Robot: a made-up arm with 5 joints.
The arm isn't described. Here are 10 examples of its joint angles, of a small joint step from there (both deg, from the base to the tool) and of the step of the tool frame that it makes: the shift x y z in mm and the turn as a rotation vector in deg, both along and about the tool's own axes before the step.
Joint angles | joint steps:
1: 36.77 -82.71 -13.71 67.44 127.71 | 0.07 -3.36 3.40 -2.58 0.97
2: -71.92 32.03 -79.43 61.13 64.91 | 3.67 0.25 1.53 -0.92 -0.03
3: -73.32 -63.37 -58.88 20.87 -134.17 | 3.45 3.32 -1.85 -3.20 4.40
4: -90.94 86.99 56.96 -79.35 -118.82 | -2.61 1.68 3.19 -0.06 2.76
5: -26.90 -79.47 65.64 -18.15 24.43 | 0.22 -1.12 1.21 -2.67 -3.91
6: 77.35 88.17 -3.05 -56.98 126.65 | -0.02 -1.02 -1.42 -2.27 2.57
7: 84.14 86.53 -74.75 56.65 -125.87 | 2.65 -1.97 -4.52 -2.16 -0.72
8: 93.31 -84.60 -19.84 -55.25 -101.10 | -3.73 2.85 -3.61 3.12 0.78
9: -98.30 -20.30 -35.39 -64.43 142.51 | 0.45 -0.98 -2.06 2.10 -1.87
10: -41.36 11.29 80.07 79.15 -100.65 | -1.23 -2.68 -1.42 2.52 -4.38
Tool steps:
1: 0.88 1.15 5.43 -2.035 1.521 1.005
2: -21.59 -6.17 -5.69 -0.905 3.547 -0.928
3: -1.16 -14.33 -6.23 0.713 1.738 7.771
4: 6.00 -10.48 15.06 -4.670 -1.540 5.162
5: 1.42 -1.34 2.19 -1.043 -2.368 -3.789
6: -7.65 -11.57 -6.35 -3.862 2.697 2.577
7: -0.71 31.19 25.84 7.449 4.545 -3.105
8: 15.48 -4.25 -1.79 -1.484 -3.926 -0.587
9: -7.07 -5.14 -10.61 -0.792 0.556 -1.483
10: -0.68 0.52 10.13 1.848 -0.740 -4.160
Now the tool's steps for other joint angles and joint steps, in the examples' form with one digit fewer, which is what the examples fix.
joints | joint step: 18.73 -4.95 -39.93 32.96 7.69 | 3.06 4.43 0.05 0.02 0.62
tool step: -25.0 -13.8 -17.3 -2.60 4.75 1.13
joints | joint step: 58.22 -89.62 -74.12 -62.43 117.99 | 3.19 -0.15 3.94 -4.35 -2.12
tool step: 19.3 -3.4 12.5 -1.41 -1.78 -4.43
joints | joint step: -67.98 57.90 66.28 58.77 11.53 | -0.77 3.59 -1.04 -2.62 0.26
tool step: 2.6 -1.0 -5.6 -0.77 0.05 0.22
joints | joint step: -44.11 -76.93 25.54 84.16 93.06 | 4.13 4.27 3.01 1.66 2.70
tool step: -9.5 6.4 -24.9 9.02 3.04 0.19
